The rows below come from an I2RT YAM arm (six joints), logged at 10 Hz.
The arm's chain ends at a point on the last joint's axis. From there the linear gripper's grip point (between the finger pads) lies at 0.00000 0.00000 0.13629 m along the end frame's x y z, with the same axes.
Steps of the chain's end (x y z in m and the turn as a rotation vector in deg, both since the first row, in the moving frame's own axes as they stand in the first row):
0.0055 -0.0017 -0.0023 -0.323 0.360 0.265
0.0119 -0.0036 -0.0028 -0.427 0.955 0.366
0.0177 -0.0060 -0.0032 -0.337 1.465 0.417
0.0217 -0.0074 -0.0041 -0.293 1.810 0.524
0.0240 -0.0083 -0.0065 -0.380 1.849 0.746
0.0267 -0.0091 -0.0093 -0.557 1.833 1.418
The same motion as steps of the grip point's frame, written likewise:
0.0064 -0.0009 -0.0023 -0.323 0.360 0.265
0.0142 -0.0026 -0.0028 -0.427 0.955 0.366
0.0212 -0.0052 -0.0032 -0.337 1.465 0.417
0.0260 -0.0067 -0.0042 -0.293 1.810 0.524
0.0284 -0.0074 -0.0066 -0.380 1.849 0.746
0.0310 -0.0077 -0.0094 -0.557 1.833 1.418

